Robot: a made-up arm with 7 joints. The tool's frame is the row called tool.
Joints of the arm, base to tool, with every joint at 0 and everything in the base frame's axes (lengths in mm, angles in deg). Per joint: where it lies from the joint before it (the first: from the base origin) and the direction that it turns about. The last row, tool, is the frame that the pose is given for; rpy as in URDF.
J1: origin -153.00 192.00 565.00 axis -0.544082 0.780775 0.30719
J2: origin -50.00 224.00 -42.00 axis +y
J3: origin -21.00 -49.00 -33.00 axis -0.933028 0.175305 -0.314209
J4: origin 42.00 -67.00 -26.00 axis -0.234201 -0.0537 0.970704
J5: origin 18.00 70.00 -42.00 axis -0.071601 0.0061 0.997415
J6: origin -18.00 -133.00 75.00 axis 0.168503 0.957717 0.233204
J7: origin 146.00 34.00 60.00 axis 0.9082 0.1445 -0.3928
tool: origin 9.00 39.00 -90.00 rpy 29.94 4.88 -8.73
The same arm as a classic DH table. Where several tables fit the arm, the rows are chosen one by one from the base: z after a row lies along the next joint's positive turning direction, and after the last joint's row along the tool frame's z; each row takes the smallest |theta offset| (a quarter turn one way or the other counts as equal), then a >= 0, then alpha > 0; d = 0 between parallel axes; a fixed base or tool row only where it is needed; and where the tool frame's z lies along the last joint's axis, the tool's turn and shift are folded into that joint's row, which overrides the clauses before.
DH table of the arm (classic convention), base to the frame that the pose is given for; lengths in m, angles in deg. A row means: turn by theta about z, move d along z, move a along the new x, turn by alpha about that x. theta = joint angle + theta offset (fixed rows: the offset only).
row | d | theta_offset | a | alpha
base (fixed) | 0.4859 | 34.87 | -0.0158 | -72.11
J1 | 0.2941 | -66.21 | -0.0612 | -38.67
J2 | 0.141 | -48.06 | -0.0246 | 79.9
J3 | -0.0153 | 87.84 | -0.0618 | 95.5
J4 | -0.2539 | 29.63 | 0.0609 | 10.06
J5 | 0.2782 | 59.07 | -0.013 | 76.92
J6 | -0.0866 | -58.32 | -0.1032 | 78.47
J7 | 0.1145 | -77.07 | 0.011 | 114.5
tool (fixed) | -0.093 | 84.64 | 0 | 0

